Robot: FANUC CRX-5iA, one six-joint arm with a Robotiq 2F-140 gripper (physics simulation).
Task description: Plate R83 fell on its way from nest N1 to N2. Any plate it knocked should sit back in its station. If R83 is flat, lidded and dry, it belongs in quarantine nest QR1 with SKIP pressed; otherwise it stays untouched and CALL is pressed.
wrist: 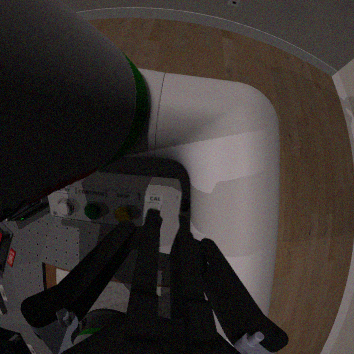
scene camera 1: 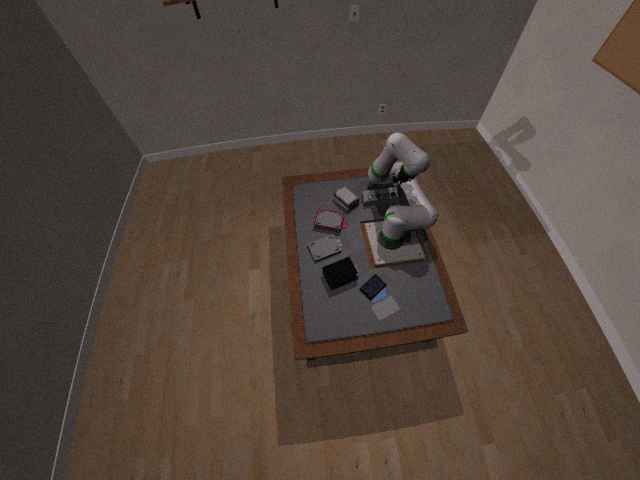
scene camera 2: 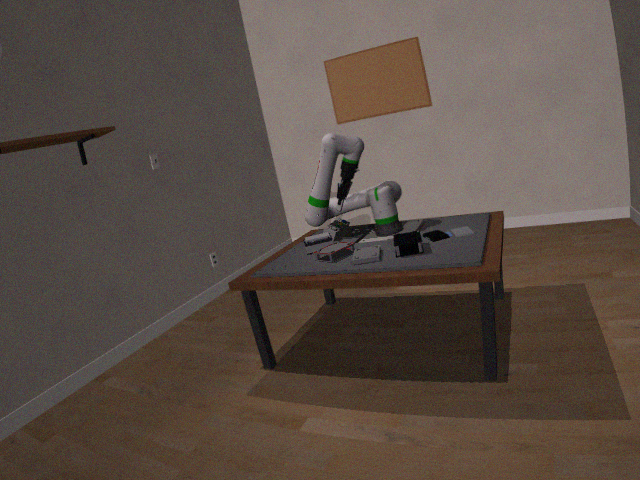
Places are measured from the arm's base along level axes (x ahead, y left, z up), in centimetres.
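Pixels of known places: gripper, between the fingertips: (wrist: pixel 165 202) (scene camera 1: pixel 395 184) (scene camera 2: pixel 338 209); arm's base, origin of its link: (scene camera 1: pixel 390 239) (scene camera 2: pixel 389 231).
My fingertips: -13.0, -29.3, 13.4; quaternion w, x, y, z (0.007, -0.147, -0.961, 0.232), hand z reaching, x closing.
Observation:
Ahead of a thing's pixels: the offset from my fingertips to its top centre, as dx, dy, dz. "spot": to the spot under its first point.
My gripper (scene camera 1: pixel 400 176) (scene camera 2: pixel 340 202) (wrist: pixel 165 202) is shut and empty, pointing down over the button panel @[+8.5, -1.1, -5.0] (scene camera 1: pixel 380 196) (wrist: pixel 75 194). In the wrist view its fingertips overlap the panel at the CALL label @[spot: +1.1, -0.7, -5.6] (wrist: pixel 155 198) and hide the button there; contact is unclear. The yellow SKIP button @[+6.3, +1.4, -5.9] (wrist: pixel 123 214) and green button @[+11.2, +0.8, -5.9] (wrist: pixel 92 210) show beside it. A red-outlined nest @[+45.1, +7.7, -8.8] (scene camera 1: pixel 329 219) (scene camera 2: pixel 334 250), a pale grey nest @[+52.8, +24.6, -10.6] (scene camera 1: pixel 324 248) (scene camera 2: pixel 367 254) and a black block-like item @[+49.1, +43.2, -7.2] (scene camera 1: pixel 339 273) (scene camera 2: pixel 408 242) stand in a row. Plate labels, including R83, cannot be read.
A pale block (scene camera 1: pixel 346 197) (scene camera 2: pixel 317 238) stands near the panel. A dark flat item @[+34.1, +54.8, -12.0] (scene camera 1: pixel 373 286) (scene camera 2: pixel 437 235), a blue piece @[spot: +32.4, +60.2, -13.2] (scene camera 1: pixel 379 295) and a pale sheet @[+31.9, +67.5, -12.6] (scene camera 1: pixel 385 307) (scene camera 2: pixel 461 231) lie toward the other end of the table (scene camera 1: pixel 379 341) (scene camera 2: pixel 361 280). The arm's base is mounted on a pale plate (scene camera 1: pixel 379 255).

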